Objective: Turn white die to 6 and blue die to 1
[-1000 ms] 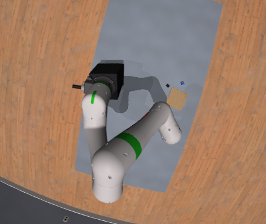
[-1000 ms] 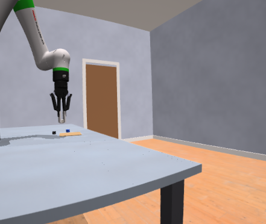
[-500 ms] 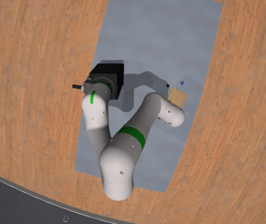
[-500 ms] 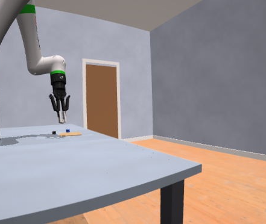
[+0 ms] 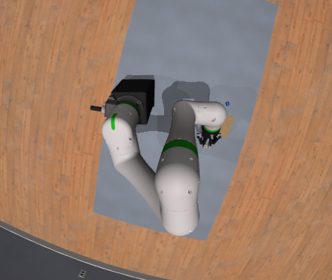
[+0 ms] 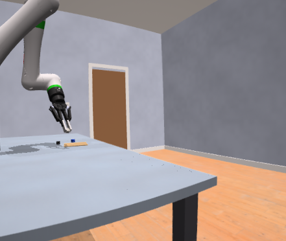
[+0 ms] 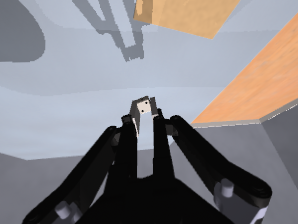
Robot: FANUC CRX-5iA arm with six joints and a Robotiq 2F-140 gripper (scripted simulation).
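Now: the white die 20 mm below my hand and 10 mm to the right of it. From my hand the other things lie so: blue die (250 mm to the left, 110 mm below, 90 mm ahead); black die (210 mm to the left, 110 mm below, 20 mm behind); tan mat (120 mm to the left, 120 mm below, 80 mm ahead).
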